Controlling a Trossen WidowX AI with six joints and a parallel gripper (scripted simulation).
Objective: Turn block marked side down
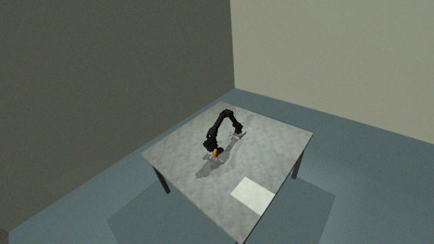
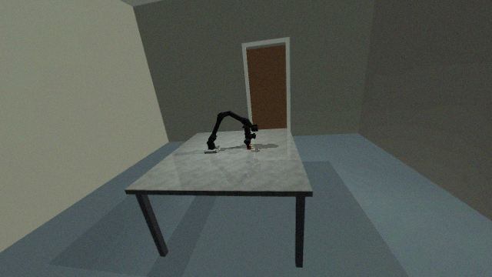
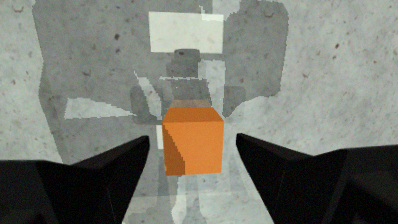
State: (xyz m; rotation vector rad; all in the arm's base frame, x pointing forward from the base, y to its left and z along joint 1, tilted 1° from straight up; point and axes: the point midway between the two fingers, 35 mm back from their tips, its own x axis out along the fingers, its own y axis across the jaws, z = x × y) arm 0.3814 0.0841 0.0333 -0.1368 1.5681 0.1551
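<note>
My gripper tip is 1 cm past the orange block.
</note>
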